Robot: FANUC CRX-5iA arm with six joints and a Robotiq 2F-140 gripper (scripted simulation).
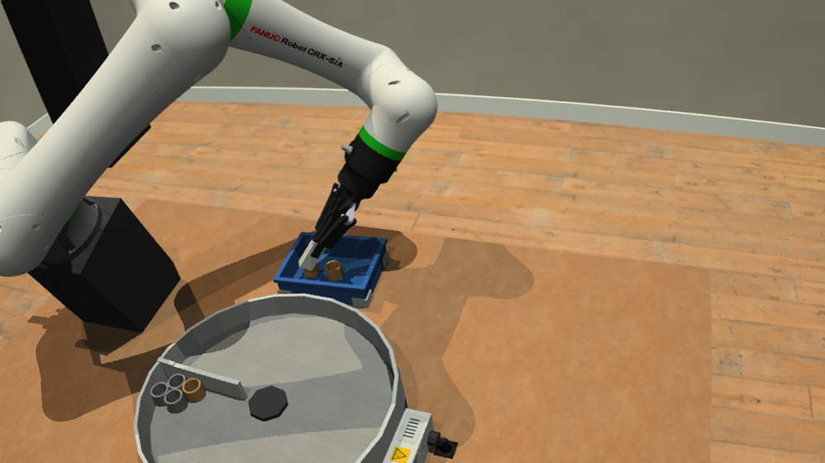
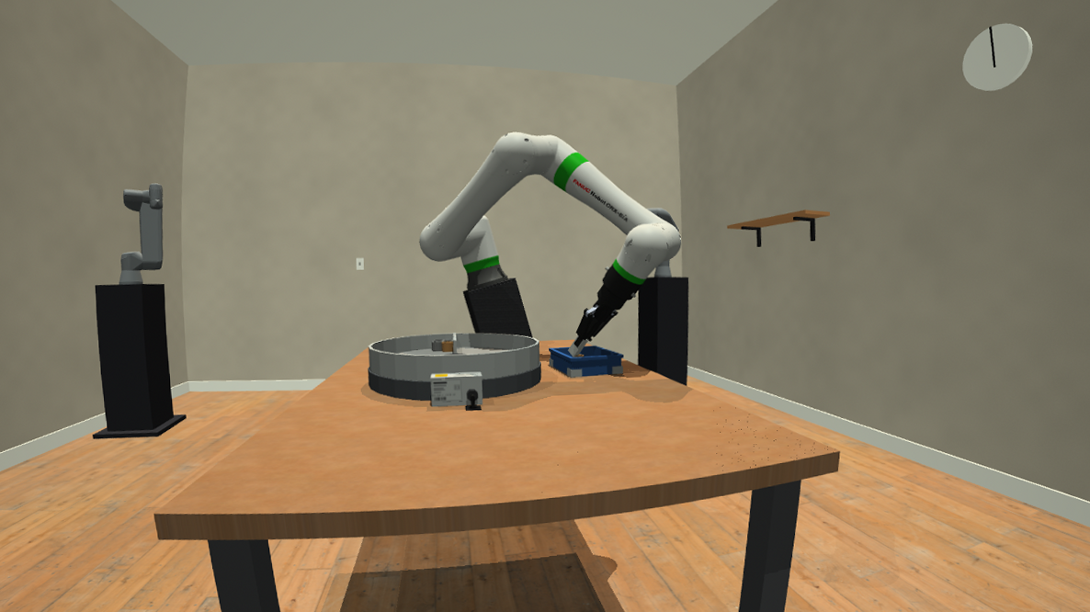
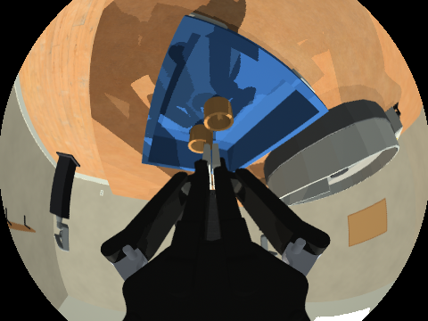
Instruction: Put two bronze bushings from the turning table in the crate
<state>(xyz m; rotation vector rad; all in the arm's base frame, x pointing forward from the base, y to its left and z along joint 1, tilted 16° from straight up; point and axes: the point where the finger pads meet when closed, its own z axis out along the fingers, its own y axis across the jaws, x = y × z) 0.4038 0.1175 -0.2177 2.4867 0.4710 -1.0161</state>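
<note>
My hand is 3 cm short of the blue crate and 4 cm above it. From my hand the other things lie so: grey turning table 4 cm ahead, 35 cm to the right, 1 cm below.
</note>
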